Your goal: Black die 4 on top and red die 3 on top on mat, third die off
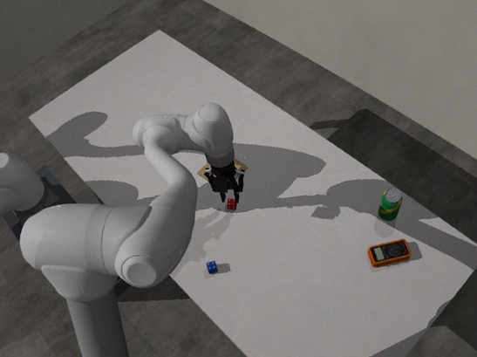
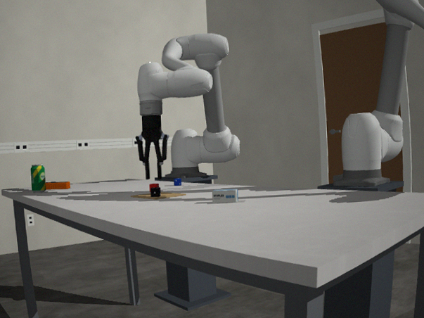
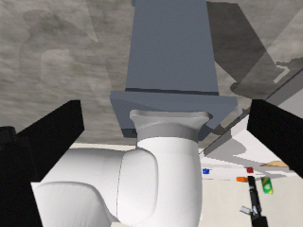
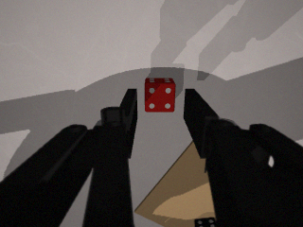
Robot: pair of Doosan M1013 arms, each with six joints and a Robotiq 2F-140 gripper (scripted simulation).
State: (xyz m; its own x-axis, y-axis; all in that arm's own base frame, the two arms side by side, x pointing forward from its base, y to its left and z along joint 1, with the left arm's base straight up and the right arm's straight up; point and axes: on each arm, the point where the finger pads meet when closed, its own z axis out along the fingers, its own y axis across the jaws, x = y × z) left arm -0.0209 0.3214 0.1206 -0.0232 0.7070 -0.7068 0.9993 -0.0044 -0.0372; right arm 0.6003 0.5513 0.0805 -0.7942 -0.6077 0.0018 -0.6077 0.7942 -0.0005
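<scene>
The red die is 70 mm below my right hand. From my right hand the other things lie so: black die 110 mm ahead, 190 mm to the left, 60 mm below; blue die 210 mm behind, 140 mm to the right, 70 mm below; tan mat 80 mm ahead, 150 mm to the left, 80 mm below.
</scene>
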